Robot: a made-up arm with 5 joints.
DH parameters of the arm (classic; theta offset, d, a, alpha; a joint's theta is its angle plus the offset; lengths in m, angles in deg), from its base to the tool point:
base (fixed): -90 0.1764 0 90
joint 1: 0 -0.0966 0.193 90
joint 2: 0 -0.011 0.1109 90
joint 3: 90 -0.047 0.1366 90
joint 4: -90 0.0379 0.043 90
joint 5: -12.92 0 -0.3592 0
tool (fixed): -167.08 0.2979 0 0
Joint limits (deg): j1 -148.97..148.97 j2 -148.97..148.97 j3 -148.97..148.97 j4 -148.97..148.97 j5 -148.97..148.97
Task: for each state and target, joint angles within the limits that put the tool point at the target. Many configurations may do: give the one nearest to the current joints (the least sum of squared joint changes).
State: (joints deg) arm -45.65 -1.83 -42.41 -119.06 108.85
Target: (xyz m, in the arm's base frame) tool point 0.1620 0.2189 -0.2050
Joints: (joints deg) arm -36.18 -20.52 -12.14 -141.17 90.25
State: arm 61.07 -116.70 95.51 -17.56 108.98
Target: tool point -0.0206 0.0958 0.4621
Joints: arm 26.25 -128.07 59.05 -38.03 84.43
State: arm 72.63 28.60 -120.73 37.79 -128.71
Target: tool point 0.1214 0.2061 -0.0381
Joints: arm 85.59 68.83 -139.39 21.25 -111.70
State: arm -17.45 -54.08 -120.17 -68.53 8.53
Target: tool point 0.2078 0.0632 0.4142
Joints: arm -21.57 -75.44 -134.86 -37.26 -13.01
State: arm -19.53 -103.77 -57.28 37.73 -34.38
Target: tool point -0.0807 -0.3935 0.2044
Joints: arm -30.71 -86.61 -101.90 52.52 -26.75
